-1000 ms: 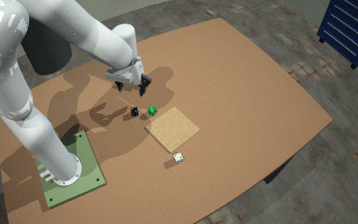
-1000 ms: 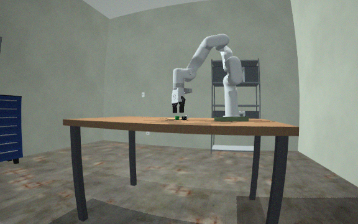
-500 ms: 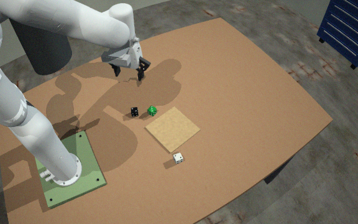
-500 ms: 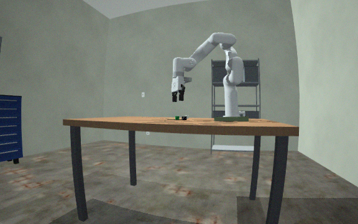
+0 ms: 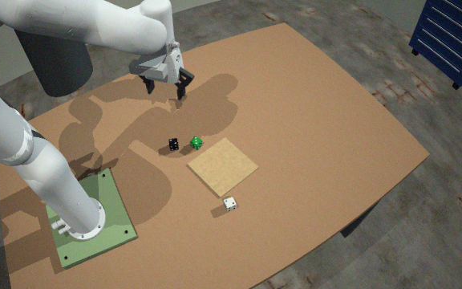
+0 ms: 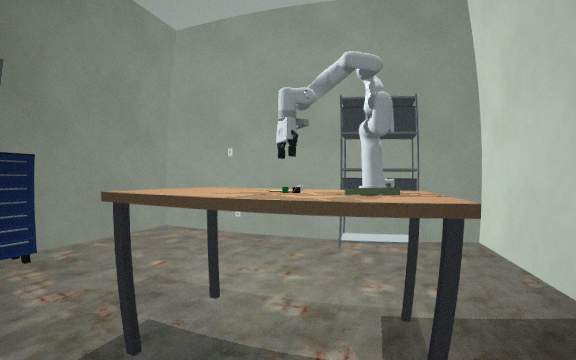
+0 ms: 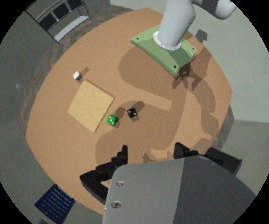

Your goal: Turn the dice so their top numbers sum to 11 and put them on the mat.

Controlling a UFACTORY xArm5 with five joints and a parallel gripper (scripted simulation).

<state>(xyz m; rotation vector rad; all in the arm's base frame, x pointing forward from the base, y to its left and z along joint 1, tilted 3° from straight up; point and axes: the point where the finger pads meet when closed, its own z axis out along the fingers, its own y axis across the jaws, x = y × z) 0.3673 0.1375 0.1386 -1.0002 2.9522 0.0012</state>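
Right now my hand is 2 cm short of the green die, 10 cm to the left of it and 15 cm above it. From my hand the other things lie so: tan mat: 4 cm ahead, 20 cm to the right, 16 cm below; then white die: 2 cm behind, 31 cm to the right, 15 cm below; then black die: 3 cm behind, 6 cm to the right, 15 cm below.
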